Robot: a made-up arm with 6 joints.
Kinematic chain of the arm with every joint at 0, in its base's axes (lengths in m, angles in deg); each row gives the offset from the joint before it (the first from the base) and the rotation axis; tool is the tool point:
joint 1: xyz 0 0 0.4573 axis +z
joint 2: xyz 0.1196 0 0 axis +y
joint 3: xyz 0 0 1.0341 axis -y
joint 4: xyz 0 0 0.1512 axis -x
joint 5: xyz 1.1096 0 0 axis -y
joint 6: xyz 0.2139 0 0 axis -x
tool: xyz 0 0 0
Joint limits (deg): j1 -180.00..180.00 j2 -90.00..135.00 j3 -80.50..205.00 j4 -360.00..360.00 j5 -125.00..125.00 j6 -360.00..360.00
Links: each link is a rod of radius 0.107 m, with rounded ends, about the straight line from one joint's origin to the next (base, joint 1, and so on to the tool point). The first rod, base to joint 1, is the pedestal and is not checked.
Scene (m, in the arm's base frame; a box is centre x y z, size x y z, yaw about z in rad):
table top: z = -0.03
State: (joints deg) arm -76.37 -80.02 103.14 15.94 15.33 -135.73
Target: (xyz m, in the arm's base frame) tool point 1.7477 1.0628 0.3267
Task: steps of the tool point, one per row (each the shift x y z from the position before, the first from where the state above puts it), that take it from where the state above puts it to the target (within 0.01 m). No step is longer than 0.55 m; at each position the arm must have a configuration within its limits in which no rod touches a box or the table.
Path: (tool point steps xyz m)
1: 0.5475 0.0354 -0.0070
2: 0.5321 -0.1050 -0.0067
3: 0.4815 -0.2353 -0.0065
4: 0.3989 -0.3460 -0.0061
5: 0.2914 -0.4293 -0.0056

